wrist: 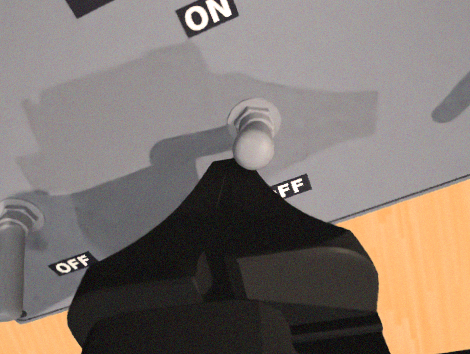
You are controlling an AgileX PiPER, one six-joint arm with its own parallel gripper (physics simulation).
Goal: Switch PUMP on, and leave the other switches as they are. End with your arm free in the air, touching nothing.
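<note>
A grey toggle switch (253,149) is in the middle of the wrist view, seen almost end-on, with its rounded tip toward the camera. Its lever looks much more foreshortened than the left one. An ON label (208,15) is above it and a partly hidden OFF label (295,186) is below it. My gripper (234,182) is shut, its black fingertips right at the lower side of the lever's tip; whether they touch cannot be told. No name label is readable, so the view does not show which switch is PUMP.
Another switch lever (12,270) at the left edge leans down toward its OFF label (73,263). The grey panel (320,60) ends at a slanting lower edge, with the wooden table (420,270) beyond. A lever-shaped shadow (450,102) shows at the right.
</note>
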